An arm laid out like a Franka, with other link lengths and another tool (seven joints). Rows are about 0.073 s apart.
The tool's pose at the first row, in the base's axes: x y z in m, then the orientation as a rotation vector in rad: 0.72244, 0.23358, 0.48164, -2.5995, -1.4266, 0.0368
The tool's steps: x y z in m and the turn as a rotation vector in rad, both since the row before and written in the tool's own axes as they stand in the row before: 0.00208, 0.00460, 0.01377, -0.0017, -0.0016, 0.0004; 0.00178, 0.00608, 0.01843, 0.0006, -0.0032, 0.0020; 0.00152, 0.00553, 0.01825, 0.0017, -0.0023, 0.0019; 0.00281, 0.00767, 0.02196, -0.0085, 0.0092, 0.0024; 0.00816, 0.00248, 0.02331, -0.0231, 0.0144, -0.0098; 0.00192, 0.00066, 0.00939, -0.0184, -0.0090, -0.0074; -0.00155, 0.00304, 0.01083, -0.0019, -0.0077, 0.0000; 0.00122, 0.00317, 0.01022, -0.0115, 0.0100, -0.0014; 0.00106, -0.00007, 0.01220, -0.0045, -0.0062, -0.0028; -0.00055, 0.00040, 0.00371, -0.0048, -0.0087, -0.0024; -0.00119, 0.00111, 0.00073, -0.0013, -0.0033, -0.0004; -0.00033, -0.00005, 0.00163, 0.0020, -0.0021, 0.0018; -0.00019, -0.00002, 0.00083, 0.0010, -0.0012, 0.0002
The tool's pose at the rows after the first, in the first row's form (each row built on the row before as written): 0.72595, 0.23486, 0.46746, -2.6017, -1.4273, 0.0377; 0.73005, 0.23573, 0.44843, -2.6038, -1.4255, 0.0426; 0.73352, 0.23659, 0.42964, -2.6046, -1.4231, 0.0470; 0.73901, 0.23788, 0.40690, -2.6099, -1.4202, 0.0293; 0.74324, 0.24662, 0.38406, -2.6161, -1.4370, -0.0072; 0.74416, 0.24919, 0.37485, -2.6288, -1.4564, -0.0096; 0.74525, 0.24761, 0.36366, -2.6333, -1.4595, -0.0009; 0.74793, 0.24815, 0.35324, -2.6375, -1.4626, -0.0226; 0.74785, 0.25051, 0.34122, -2.6415, -1.4699, -0.0180; 0.74772, 0.25024, 0.33746, -2.6469, -1.4775, -0.0103; 0.74800, 0.24873, 0.33656, -2.6489, -1.4795, -0.0069; 0.74771, 0.24863, 0.33493, -2.6495, -1.4770, -0.0025; 0.74755, 0.24856, 0.33410, -2.6493, -1.4767, -0.0002
